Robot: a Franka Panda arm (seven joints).
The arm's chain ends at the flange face. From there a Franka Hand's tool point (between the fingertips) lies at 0.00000 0.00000 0.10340 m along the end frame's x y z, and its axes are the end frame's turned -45 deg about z.
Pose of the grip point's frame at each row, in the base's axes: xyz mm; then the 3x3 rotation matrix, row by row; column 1 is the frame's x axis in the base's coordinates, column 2 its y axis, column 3 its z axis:
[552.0, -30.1, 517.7], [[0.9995, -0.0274, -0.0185], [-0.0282, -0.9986, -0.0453], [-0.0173, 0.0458, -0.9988]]
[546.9, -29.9, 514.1], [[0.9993, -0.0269, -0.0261], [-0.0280, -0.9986, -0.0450], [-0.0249, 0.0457, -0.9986]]
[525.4, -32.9, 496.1], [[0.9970, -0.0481, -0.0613], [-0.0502, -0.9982, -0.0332], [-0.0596, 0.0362, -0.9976]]
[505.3, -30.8, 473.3], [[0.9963, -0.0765, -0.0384], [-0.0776, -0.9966, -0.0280], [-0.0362, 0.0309, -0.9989]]
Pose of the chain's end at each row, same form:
[553.9, -25.4, 621.0], [[0.6874, -0.7261, -0.0185], [-0.7261, -0.6862, -0.0453], [0.0202, 0.0446, -0.9988]]
[549.6, -25.2, 617.4], [[0.6876, -0.7256, -0.0261], [-0.7259, -0.6863, -0.0450], [0.0147, 0.0499, -0.9986]]
[531.7, -29.5, 599.3], [[0.6710, -0.7390, -0.0613], [-0.7413, -0.6703, -0.0332], [-0.0165, 0.0677, -0.9976]]
[509.3, -27.9, 576.6], [[0.6504, -0.7586, -0.0384], [-0.7596, -0.6498, -0.0280], [-0.0037, 0.0474, -0.9989]]

